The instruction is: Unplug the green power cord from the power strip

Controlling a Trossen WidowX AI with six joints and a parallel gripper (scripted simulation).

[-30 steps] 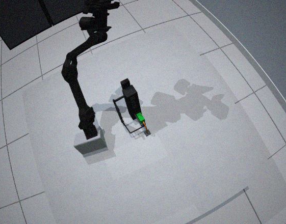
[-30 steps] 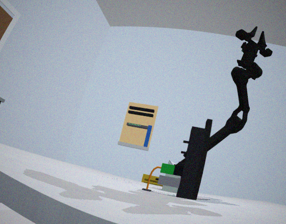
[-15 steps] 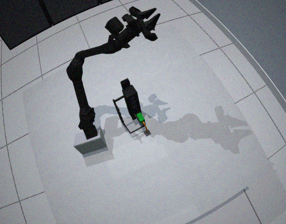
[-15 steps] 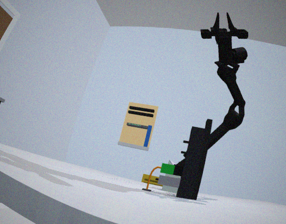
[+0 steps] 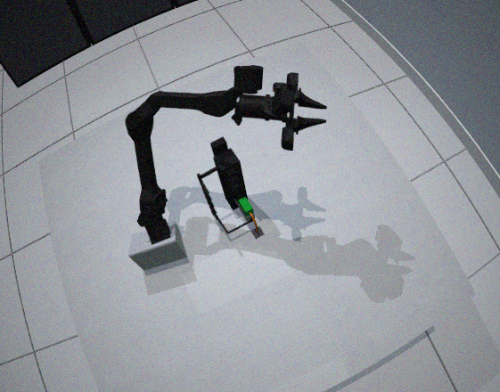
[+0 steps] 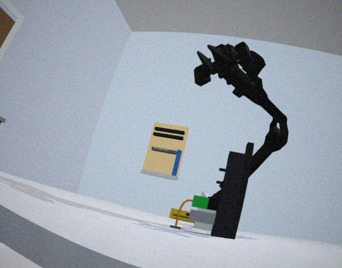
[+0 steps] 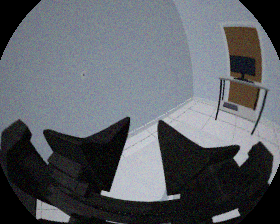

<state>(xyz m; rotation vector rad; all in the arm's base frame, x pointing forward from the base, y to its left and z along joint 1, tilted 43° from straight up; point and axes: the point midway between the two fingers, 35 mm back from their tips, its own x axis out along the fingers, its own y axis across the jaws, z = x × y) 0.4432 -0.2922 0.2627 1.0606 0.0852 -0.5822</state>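
Right now the green plug is 23 cm behind my gripper tip, 6 cm to the left of it and 36 cm below it.
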